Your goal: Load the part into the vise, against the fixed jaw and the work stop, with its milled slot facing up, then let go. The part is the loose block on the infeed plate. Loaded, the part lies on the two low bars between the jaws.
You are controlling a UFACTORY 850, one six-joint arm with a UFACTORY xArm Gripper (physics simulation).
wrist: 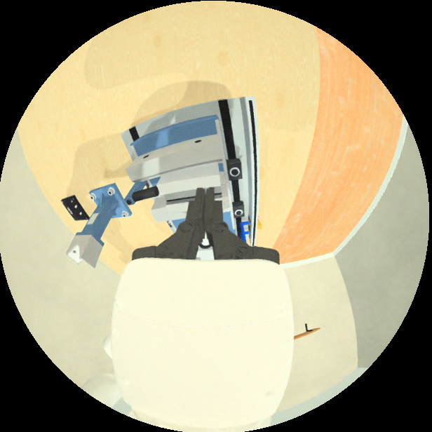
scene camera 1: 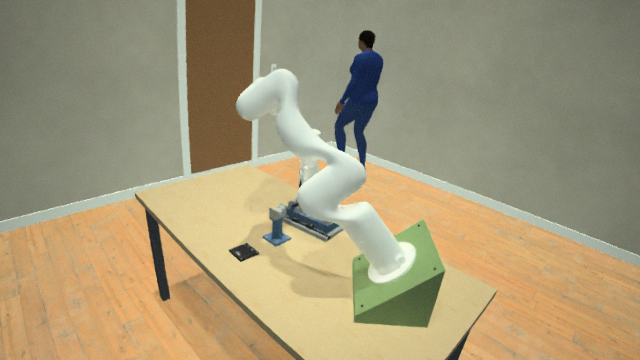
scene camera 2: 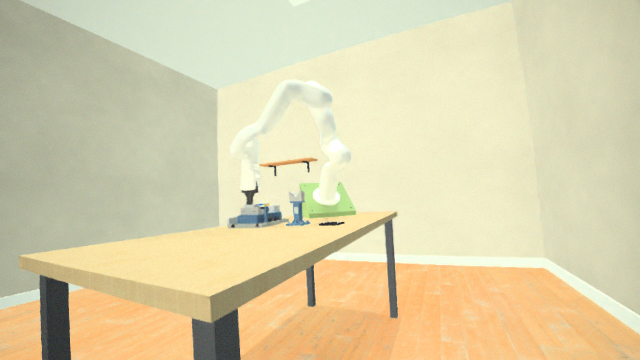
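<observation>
The vise [scene camera 1: 316,226] [scene camera 2: 250,218] [wrist: 175,135] stands on the table, with a broad grey jaw [wrist: 175,162] across it. A pale grey block [wrist: 192,176], which looks like the part, lies beside this jaw, between it and my fingers in the wrist view. I cannot make out its slot, the low bars or its contact with the work stop. The infeed plate [scene camera 1: 243,252] [scene camera 2: 331,223] [wrist: 71,202] is black and flat, with no block on it. My gripper [scene camera 2: 249,203] [wrist: 206,198] is shut and empty, pointing down just above the vise; the arm hides its fingertips in scene camera 1.
A blue stand [scene camera 1: 277,230] [scene camera 2: 298,212] [wrist: 102,220] with a grey notched head rises between the vise and infeed plate. Two black blocks [wrist: 234,171] [wrist: 238,212] sit along the vise's side. The green arm mount [scene camera 1: 400,300] [scene camera 2: 311,205] stands on the table. A person [scene camera 1: 366,80] stands beyond the table.
</observation>
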